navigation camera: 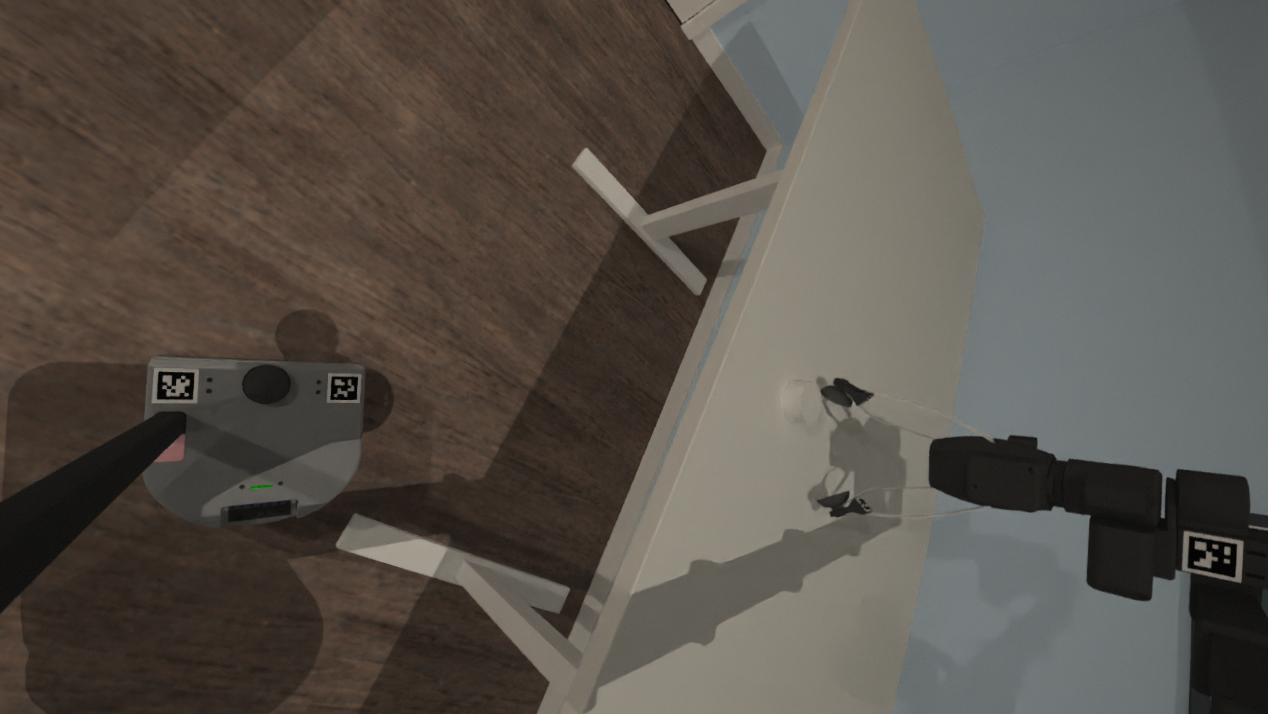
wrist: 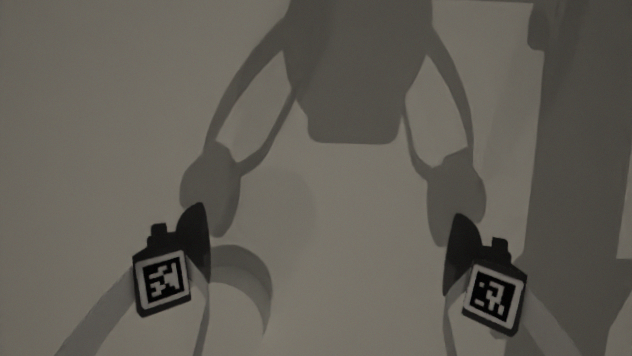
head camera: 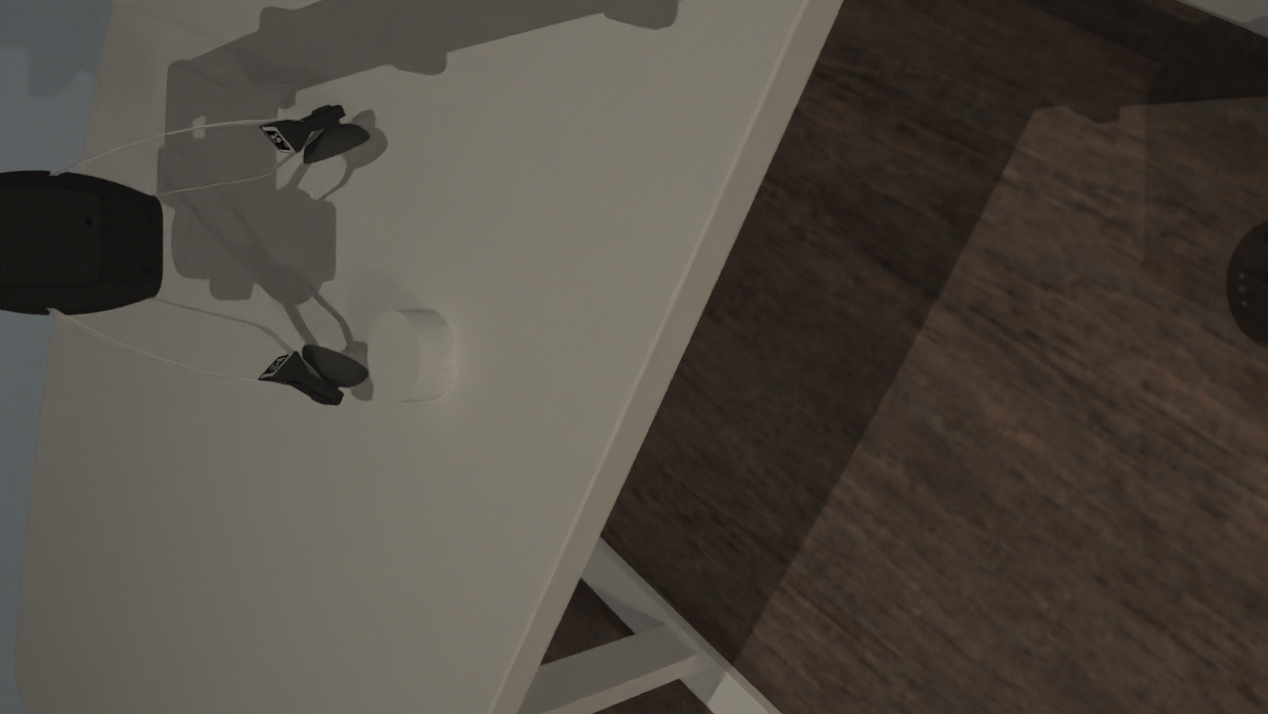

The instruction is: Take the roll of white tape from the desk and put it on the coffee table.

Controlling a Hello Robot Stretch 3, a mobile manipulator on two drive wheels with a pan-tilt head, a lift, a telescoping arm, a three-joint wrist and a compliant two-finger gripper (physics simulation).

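Where they show: gripper, fingertip midpoint: (navigation camera: 821, 444) (wrist: 326, 236) (head camera: 360, 256); robot's base, origin of the base link: (navigation camera: 266, 382).
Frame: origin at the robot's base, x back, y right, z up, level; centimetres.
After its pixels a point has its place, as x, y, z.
Note:
The roll of white tape (head camera: 412, 356) @(-3.3, 47.4, 97.5) (navigation camera: 798, 400) @(-3.6, 46.8, 97.2) (wrist: 232, 305) @(-2.5, 50.6, 97.5) rests on the pale desk (head camera: 532, 266) @(1.4, 40.9, 95.1) (navigation camera: 869, 221) @(-30.8, 70.4, 95.1) (wrist: 75, 100) @(-12.8, 61.0, 95.1). It is low-contrast against the desk top. My gripper (head camera: 337, 253) @(2.1, 54.3, 96.4) (navigation camera: 834, 447) @(2.1, 54.3, 96.4) (wrist: 326, 236) @(2.1, 54.3, 96.4) is open and empty, over the desk. In the head view the tape lies just past the tip of the lower finger, off to that side of the gap. In the wrist view the left finger covers part of the tape. How high the fingertips hang above the desk is hard to tell. The coffee table does not show in these views.
White desk legs (head camera: 621, 651) @(-55.1, 107.0, 15.8) (navigation camera: 709, 208) @(-57.0, 103.6, 33.5) stand on the dark wood floor (head camera: 1020, 487) @(-23.3, 50.8, 0.0) (navigation camera: 399, 221) @(-41.1, 24.7, 0.1). My base (navigation camera: 257, 425) @(7.4, -1.1, 16.0) is on the floor in front of the desk. A blue-grey wall (navigation camera: 1109, 221) @(-46.5, 148.8, 120.0) is behind the desk. The shadow of my arm falls across the desk top.

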